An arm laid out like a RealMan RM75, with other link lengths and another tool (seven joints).
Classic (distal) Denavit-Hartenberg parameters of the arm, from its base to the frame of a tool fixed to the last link. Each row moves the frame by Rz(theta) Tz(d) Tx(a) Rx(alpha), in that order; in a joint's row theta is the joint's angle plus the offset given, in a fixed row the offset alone. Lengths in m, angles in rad.
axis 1: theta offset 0, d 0.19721, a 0, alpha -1.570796
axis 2: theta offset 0, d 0, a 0, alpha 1.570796
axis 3: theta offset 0, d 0.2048, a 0, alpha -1.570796
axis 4: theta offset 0, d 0, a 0, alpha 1.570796
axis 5: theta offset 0, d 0.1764, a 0, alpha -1.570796
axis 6: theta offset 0, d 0, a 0, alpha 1.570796
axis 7: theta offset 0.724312, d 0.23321, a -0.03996, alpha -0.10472
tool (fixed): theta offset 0, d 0.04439, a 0, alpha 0
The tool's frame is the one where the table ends.
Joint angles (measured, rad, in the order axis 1, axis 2, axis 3, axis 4, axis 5, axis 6, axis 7), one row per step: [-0.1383 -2.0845 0.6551 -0.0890 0.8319 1.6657 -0.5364]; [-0.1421 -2.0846 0.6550 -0.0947 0.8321 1.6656 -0.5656]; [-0.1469 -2.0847 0.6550 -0.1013 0.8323 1.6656 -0.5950]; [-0.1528 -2.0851 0.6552 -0.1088 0.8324 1.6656 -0.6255]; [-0.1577 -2.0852 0.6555 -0.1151 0.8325 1.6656 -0.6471]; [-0.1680 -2.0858 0.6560 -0.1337 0.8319 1.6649 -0.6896]
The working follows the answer.
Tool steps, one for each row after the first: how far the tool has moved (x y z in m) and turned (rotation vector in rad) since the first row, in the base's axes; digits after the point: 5 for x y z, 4 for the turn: [0.00132 0.00059 -0.00238 -0.0061 -0.0332 -0.0035]; [0.00296 0.00138 -0.00496 -0.0127 -0.0672 -0.0075]; [0.00503 0.00238 -0.00789 -0.0200 -0.1033 -0.0123]; [0.00666 0.00319 -0.01015 -0.0258 -0.1293 -0.0159]; [0.00949 0.00419 -0.01599 -0.0393 -0.1856 -0.0189]
Tool pose at each row, in the base's axes (x y z in m, rotation vector in rad; rounded; the steps above come from the unrounded poses): [-0.32365 0.31556 0.00595 -1.5805 -0.1775 -0.4336]; [-0.32233 0.31616 0.00357 -1.5805 -0.2017 -0.4626]; [-0.32068 0.31695 0.00099 -1.5805 -0.2262 -0.4927]; [-0.31862 0.31795 -0.00194 -1.5805 -0.2519 -0.5249]; [-0.31698 0.31875 -0.00419 -1.5808 -0.2705 -0.5483]; [-0.31416 0.31976 -0.01004 -1.5810 -0.3148 -0.5951]

